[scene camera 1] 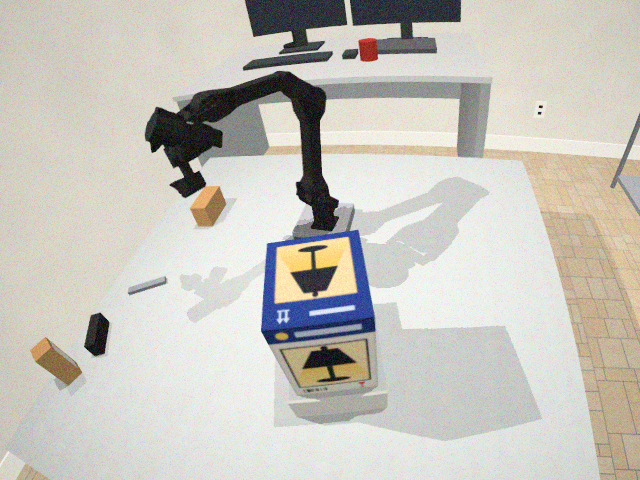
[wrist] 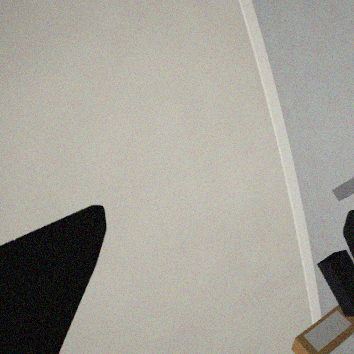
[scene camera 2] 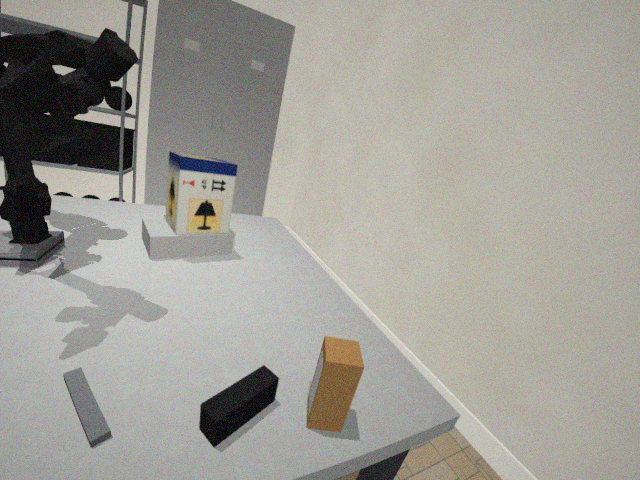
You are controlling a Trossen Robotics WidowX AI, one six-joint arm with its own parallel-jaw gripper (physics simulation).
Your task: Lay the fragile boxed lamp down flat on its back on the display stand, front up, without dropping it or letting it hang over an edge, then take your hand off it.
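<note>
The boxed lamp is a white box with a blue top band and lamp pictures. It stands upright on the low, pale display stand; the lamp pictures on its visible side faces have their bases down. My gripper is open and empty, raised over the far left part of the table in the scene camera 1 view, well away from the box. The box and stand do not show in the wrist view. The box's underside and hidden faces cannot be seen.
An orange block lies near the gripper. A grey bar, a black block and another orange block are near the table's left edge in scene camera 1. A desk stands behind.
</note>
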